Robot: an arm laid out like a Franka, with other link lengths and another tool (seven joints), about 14 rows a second.
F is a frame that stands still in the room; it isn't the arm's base.
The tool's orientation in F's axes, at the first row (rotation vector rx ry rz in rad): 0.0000, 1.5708, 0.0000
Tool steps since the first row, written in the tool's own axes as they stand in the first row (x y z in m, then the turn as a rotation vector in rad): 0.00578, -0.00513, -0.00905, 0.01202, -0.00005, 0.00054; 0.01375, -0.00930, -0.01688, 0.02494, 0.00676, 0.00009; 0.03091, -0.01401, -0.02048, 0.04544, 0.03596, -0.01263; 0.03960, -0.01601, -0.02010, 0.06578, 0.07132, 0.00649; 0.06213, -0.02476, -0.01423, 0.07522, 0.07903, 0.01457; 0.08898, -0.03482, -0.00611, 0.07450, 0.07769, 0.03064; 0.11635, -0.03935, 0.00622, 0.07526, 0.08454, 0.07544; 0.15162, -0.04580, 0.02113, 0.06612, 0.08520, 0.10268; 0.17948, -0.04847, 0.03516, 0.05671, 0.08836, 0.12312; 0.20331, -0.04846, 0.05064, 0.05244, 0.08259, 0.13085; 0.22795, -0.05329, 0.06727, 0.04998, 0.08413, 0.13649; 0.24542, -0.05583, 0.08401, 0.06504, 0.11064, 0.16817
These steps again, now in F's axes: -0.00905, -0.00513, -0.00578, 0.00054, -0.00005, -0.01202; -0.01688, -0.00930, -0.01375, 0.00009, 0.00676, -0.02494; -0.02048, -0.01401, -0.03091, -0.01263, 0.03596, -0.04544; -0.02010, -0.01601, -0.03960, 0.00649, 0.07132, -0.06578; -0.01423, -0.02476, -0.06213, 0.01457, 0.07903, -0.07522; -0.00611, -0.03482, -0.08898, 0.03064, 0.07769, -0.07450; 0.00622, -0.03935, -0.11635, 0.07544, 0.08454, -0.07526; 0.02113, -0.04580, -0.15162, 0.10268, 0.08520, -0.06612; 0.03516, -0.04847, -0.17948, 0.12312, 0.08836, -0.05671; 0.05064, -0.04846, -0.20331, 0.13085, 0.08259, -0.05244; 0.06727, -0.05329, -0.22795, 0.13649, 0.08413, -0.04998; 0.08401, -0.05583, -0.24542, 0.16817, 0.11064, -0.06504
